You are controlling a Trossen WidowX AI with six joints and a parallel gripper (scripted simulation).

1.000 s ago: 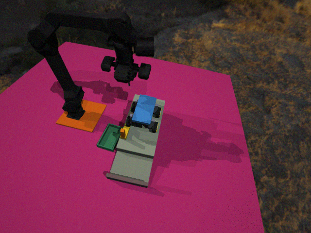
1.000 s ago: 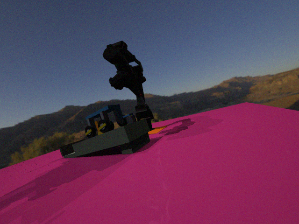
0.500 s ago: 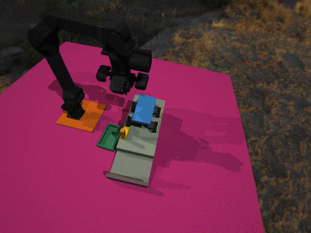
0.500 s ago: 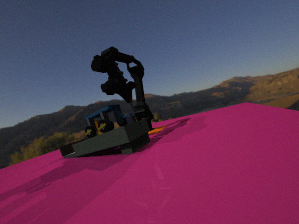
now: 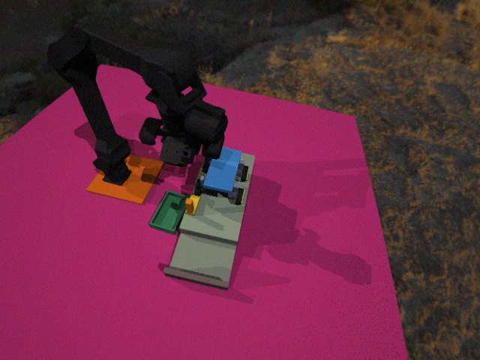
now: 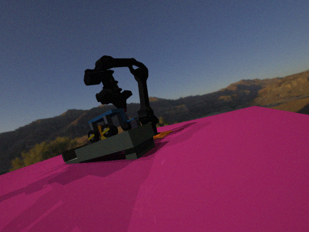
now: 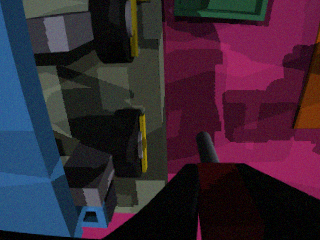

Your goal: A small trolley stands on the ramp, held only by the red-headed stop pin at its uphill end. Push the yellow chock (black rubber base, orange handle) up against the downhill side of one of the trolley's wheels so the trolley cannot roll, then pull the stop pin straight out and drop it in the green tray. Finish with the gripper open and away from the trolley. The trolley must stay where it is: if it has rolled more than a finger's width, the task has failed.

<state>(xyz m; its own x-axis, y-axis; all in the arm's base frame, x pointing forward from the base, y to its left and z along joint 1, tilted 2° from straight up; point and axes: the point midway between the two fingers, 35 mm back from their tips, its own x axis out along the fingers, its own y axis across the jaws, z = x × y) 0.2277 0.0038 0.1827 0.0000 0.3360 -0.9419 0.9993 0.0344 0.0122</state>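
Right now my gripper tip is 160 mm above the green tray, 90 mm to the left of it and 20 mm past it. From my gripper tip the other things lie so: blue trolley 100 mm ahead, 40 mm below, 10 mm to the right; then stop pin right at my gripper tip; then chock 90 mm to the right, 70 mm below, 50 mm ahead.
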